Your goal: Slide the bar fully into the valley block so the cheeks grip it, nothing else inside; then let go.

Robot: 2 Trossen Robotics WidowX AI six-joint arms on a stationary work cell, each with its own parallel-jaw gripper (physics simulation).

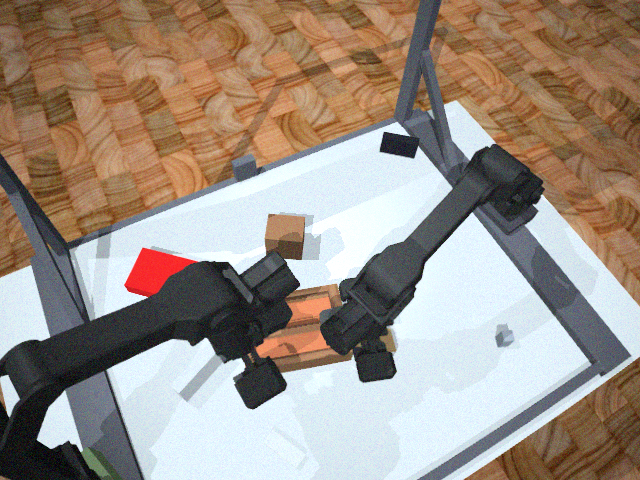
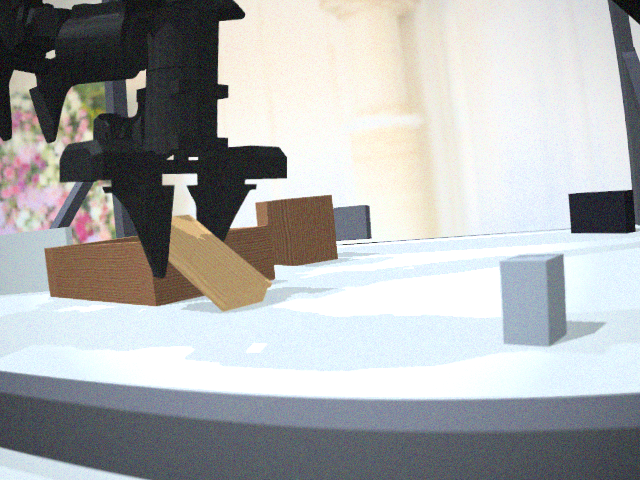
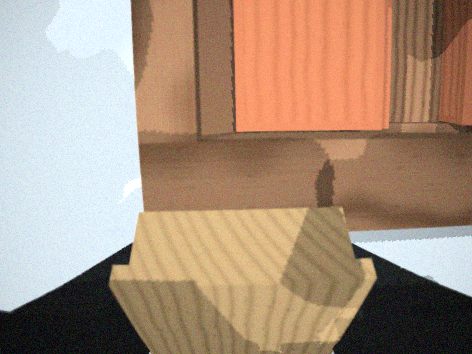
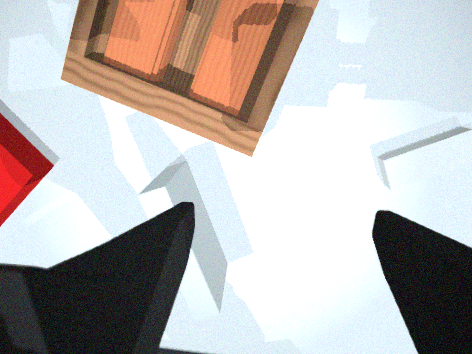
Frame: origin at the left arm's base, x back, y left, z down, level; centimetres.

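Where they show: left gripper, between the fingertips: (image 1: 357,345) (image 2: 183,274) (image 3: 236,245); right gripper, between the fingertips: (image 1: 245,356) (image 2: 30,141) (image 4: 283,218); left arm's base, origin of its link: (image 1: 508,205).
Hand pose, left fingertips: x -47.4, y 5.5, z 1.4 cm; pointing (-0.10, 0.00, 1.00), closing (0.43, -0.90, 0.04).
Things, the pixels of their top centre, and the offset from my left fingertips. "*": a spot on its surface instead.
- valley block, centre of its top: (image 2: 149,237) (image 1: 293,325) dx -8.2, dy -9.2, dz -2.8 cm
- brown open box with two orange cheeks, a spot on its surface: (image 3: 310,65) * dx -3.8, dy -3.6, dz -1.7 cm
- red block, centre of its top: (image 1: 165,274) dx -22.7, dy -33.1, dz -0.7 cm
- brown cube, centre of its top: (image 2: 292,198) (image 1: 285,227) dx +1.5, dy -26.5, dz -5.2 cm
- black block, centre of its top: (image 2: 599,191) (image 1: 400,137) dx +38.8, dy -33.4, dz -2.8 cm
- small grey block, centre of its top: (image 2: 532,257) (image 1: 508,335) dx +24.6, dy +15.7, dz -1.4 cm
A pale yellow wooden bar (image 1: 388,341) (image 2: 222,273) (image 3: 220,240) is tilted outside the valley block, its upper end at the end wall and its lower end down by the table. The valley block (image 1: 320,360) (image 2: 98,273) (image 3: 240,172) (image 4: 165,107) is a brown open box with two orange cheeks (image 1: 305,342) (image 3: 310,65) (image 4: 222,75) and a gap between them. My left gripper (image 2: 191,256) (image 3: 236,245) is shut on the bar, one finger at each side. My right gripper (image 2: 28,140) (image 4: 283,218) is part-open and empty, beside the block's other end.
A red block (image 1: 155,271) (image 4: 15,172) lies behind the right arm. A brown cube (image 1: 285,235) (image 2: 305,229) stands behind the valley block. A black block (image 1: 399,145) (image 2: 602,211) and a small grey block (image 1: 504,335) (image 2: 532,299) stand farther right. Pale grey pieces lie under the right gripper.
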